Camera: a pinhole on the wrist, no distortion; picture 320 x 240 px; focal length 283.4 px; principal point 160.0 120.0 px. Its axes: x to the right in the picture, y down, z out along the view. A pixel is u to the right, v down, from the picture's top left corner.
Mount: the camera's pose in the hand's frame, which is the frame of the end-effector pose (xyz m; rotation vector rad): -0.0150 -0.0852 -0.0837 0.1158 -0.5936 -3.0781
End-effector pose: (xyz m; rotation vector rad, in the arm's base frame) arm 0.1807 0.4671 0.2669 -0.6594 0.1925 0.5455
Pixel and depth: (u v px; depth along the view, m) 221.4 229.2 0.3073
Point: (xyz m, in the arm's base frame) 0.1364 0.5196 0.5328
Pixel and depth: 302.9 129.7 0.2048
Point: 0.0780 0.4632 0.3998
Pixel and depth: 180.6 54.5 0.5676
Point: -0.0332 0.8332 0.4729
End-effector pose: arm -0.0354 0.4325 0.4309 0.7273 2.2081 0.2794
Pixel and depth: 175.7 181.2 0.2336
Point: 0.0813 0.3642 0.3389
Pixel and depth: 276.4 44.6 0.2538
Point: 0.1540 0.4056 0.4640
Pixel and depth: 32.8 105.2 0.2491
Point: 0.0426 0.4907 0.2908
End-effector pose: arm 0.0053 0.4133 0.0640 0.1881 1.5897 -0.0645
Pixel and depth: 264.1 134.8 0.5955
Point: 0.4839 0.4190 0.3343
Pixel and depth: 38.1 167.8 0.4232
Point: 0.3475 0.3778 -0.0800
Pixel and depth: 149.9 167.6 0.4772
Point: 0.3927 0.3665 0.0875
